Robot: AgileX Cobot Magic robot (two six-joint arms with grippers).
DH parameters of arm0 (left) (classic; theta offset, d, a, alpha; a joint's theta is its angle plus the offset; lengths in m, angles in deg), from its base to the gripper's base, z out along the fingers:
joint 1: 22.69 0.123 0 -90
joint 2: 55.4 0 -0.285 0
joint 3: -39.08 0 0.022 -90
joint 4: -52.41 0.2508 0 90
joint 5: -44.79 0 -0.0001 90
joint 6: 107.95 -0.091 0 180
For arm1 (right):
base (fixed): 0 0 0 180
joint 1: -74.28 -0.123 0 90
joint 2: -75.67 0 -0.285 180
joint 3: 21.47 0 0.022 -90
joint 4: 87.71 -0.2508 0 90
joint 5: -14.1 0 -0.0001 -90
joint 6: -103.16 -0.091 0 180
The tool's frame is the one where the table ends.
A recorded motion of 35 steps. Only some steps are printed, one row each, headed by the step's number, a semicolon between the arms.
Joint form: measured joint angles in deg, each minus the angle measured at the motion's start. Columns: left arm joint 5, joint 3, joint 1, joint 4, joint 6, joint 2; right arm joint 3, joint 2, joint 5, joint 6, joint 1, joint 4.
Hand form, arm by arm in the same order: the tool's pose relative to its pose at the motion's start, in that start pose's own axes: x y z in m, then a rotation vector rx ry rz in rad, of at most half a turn. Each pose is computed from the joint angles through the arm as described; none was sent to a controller.
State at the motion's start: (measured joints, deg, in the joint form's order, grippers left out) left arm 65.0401 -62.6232 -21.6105 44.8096 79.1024 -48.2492; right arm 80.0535 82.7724 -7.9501 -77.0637 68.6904 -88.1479
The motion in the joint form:
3: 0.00 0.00 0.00 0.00 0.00 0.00; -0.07 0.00 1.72 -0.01 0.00 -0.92
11: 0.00 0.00 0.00 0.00 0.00 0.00; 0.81 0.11 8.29 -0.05 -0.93 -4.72
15: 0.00 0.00 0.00 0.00 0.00 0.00; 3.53 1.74 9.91 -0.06 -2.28 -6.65
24: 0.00 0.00 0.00 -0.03 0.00 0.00; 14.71 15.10 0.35 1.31 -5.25 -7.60
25: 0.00 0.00 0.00 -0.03 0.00 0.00; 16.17 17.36 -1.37 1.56 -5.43 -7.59
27: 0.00 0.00 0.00 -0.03 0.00 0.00; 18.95 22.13 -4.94 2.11 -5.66 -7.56
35: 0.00 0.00 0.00 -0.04 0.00 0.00; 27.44 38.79 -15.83 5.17 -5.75 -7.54
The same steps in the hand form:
3: 0.0000 0.0000 0.0000 0.0000 0.0000 0.0000; -0.0023 0.0005 0.0001 -0.0059 -0.0288 0.0152
11: 0.0000 0.0000 0.0000 0.0000 0.0000 0.0000; -0.0175 0.0028 -0.0027 -0.0424 -0.1558 0.0755
15: 0.0000 0.0000 0.0000 0.0000 0.0000 0.0000; -0.0340 0.0047 -0.0072 -0.0760 -0.2010 0.1034
24: 0.0000 0.0000 0.0000 0.0002 0.0000 -0.0005; -0.0732 0.0118 -0.0039 -0.1361 0.0064 0.0727
25: 0.0000 0.0000 0.0000 0.0002 0.0000 -0.0005; -0.0772 0.0127 -0.0014 -0.1397 0.0502 0.0649
27: 0.0000 0.0000 0.0000 0.0002 0.0000 -0.0005; -0.0839 0.0146 0.0051 -0.1448 0.1465 0.0485
35: 0.0000 0.0000 0.0000 0.0002 0.0000 -0.0007; -0.0990 0.0203 0.0359 -0.1594 0.4744 -0.0190

